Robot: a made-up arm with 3 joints.
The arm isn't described. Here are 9 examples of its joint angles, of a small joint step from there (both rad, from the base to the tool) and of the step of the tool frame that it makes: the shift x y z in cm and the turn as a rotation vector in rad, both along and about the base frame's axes.
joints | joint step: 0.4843 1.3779 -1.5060 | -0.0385 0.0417 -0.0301
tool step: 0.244 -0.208 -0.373 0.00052 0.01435 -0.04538
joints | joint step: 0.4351 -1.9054 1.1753 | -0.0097 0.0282 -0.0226
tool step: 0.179 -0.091 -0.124 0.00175 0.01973 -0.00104
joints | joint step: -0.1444 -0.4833 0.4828 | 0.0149 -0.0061 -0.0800
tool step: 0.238 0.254 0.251 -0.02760 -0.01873 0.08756
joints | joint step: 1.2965 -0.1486 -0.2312 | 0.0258 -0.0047 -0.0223
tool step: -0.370 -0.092 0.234 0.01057 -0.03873 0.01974
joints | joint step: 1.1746 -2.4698 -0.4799 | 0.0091 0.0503 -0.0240
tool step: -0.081 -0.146 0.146 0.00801 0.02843 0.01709
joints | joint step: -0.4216 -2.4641 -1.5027 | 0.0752 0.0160 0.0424
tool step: 0.012 1.075 0.771 0.06825 -0.07522 0.03097
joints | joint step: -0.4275 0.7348 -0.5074 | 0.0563 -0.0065 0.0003
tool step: 0.174 0.679 0.377 0.02204 -0.02560 0.04502
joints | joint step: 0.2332 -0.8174 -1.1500 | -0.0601 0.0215 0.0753
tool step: 0.783 -0.718 -0.643 0.02661 0.04968 -0.11644
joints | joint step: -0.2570 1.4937 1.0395 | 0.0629 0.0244 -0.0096
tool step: -0.151 0.766 0.600 0.04079 -0.03737 0.03368
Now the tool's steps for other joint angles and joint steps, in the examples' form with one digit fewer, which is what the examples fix.
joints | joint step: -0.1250 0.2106 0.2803 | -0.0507 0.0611 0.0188
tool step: -0.22 -0.43 -0.64 0.0375 0.0295 -0.0828
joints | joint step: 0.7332 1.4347 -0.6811 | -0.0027 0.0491 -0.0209
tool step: -0.06 0.09 -0.05 0.0288 0.0153 -0.0134
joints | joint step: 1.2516 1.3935 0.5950 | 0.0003 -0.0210 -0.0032
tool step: 0.10 -0.04 -0.03 -0.0094 -0.0199 -0.0085
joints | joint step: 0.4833 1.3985 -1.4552 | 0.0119 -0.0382 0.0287
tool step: -0.03 0.05 0.12 -0.0113 -0.0011 0.0244
